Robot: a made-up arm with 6 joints. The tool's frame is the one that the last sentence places. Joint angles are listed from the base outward.
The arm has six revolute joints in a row. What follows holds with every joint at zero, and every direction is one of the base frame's.
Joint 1 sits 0.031 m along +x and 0.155 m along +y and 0.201 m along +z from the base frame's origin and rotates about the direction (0.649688, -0.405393, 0.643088).
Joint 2 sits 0.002 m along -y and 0.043 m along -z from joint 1 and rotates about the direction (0.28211, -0.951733, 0.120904).
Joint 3 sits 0.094 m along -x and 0.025 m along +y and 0.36 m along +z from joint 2 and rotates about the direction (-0.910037, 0.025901, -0.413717).
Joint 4 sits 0.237 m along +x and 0.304 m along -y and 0.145 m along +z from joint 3 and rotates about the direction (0.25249, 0.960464, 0.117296).
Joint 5 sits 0.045 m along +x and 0.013 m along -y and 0.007 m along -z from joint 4 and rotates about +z.
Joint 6 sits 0.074 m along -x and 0.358 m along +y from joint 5 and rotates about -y.
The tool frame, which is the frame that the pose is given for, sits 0.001 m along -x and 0.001 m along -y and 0.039 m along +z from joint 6; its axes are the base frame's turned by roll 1.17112, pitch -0.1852 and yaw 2.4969 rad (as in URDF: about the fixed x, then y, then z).
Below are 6 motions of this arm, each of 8 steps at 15 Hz.
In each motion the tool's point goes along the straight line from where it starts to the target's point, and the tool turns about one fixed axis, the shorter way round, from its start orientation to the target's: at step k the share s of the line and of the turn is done. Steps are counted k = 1, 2, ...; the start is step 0. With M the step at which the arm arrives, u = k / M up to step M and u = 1 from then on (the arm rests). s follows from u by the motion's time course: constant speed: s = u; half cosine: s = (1 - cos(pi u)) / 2; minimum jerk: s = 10 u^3 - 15 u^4 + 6 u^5.
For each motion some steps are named. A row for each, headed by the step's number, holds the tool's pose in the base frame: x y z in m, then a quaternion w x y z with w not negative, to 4 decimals.
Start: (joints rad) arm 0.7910 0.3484 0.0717 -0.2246 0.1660 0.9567
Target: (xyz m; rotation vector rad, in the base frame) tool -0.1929 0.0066 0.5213 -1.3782 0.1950 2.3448
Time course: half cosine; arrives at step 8
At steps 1, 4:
1: -0.1411 -0.1144 0.4971 0.3458 -0.4384 -0.1378 0.8181
4: -0.1660 -0.0563 0.5087 0.2810 -0.4693 -0.0383 0.8363

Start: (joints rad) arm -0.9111 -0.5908 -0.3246 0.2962 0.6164 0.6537
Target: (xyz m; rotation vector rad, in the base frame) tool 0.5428 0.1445 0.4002 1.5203 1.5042 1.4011
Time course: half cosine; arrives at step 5
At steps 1, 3, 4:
1: 0.4490 0.1737 0.5610 0.2393 0.4865 0.4429 0.7141
3: 0.5070 0.1557 0.4616 0.2715 0.5415 0.5210 0.6014
4: 0.5329 0.1476 0.4172 0.2839 0.5622 0.5521 0.5464

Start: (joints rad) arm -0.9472 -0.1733 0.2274 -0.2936 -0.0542 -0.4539
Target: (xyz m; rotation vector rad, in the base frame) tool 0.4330 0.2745 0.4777 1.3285 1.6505 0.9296
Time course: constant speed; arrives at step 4
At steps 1, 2, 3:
1: 0.4565 0.2462 0.4354 0.4113 0.5609 0.6644 0.2736
2: 0.4486 0.2556 0.4495 0.4087 0.5498 0.6614 0.3054
3: 0.4408 0.2651 0.4636 0.4057 0.5380 0.6576 0.3368

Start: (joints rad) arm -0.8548 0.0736 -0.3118 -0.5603 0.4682 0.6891
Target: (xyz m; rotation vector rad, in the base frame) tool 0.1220 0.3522 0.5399 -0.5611 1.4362 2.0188
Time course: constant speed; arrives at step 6
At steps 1, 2, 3, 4, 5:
1: 0.1379 0.3067 0.4940 0.3397 -0.2151 0.5736 0.7136
2: 0.1347 0.3158 0.5032 0.3311 -0.2144 0.5671 0.7230
3: 0.1316 0.3249 0.5123 0.3225 -0.2136 0.5605 0.7323
4: 0.1284 0.3340 0.5215 0.3138 -0.2128 0.5538 0.7413
5: 0.1252 0.3431 0.5307 0.3050 -0.2119 0.5470 0.7503

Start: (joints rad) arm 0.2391 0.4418 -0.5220 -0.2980 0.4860 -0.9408
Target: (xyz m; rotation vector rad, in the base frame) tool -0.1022 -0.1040 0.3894 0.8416 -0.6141 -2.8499
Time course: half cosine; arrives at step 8
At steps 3, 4, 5, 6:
3: -0.1418 -0.0333 0.4819 0.1250 0.1005 -0.4167 -0.8948
4: -0.1308 -0.0528 0.4563 0.1061 0.1508 -0.3601 -0.9145
5: -0.1199 -0.0724 0.4307 0.0864 0.2002 -0.3012 -0.9283
6: -0.1106 -0.0890 0.4090 0.0693 0.2410 -0.2496 -0.9353

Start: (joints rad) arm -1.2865 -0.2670 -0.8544 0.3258 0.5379 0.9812
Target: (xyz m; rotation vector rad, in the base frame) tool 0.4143 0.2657 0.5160 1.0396 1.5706 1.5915
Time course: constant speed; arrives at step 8
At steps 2, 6, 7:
2: 0.3488 0.2249 0.5650 0.4205 0.2684 0.3887 0.7746
6: 0.3925 0.2521 0.5323 0.3652 0.3584 0.5357 0.6717
7: 0.4034 0.2589 0.5242 0.3488 0.3786 0.5691 0.6412

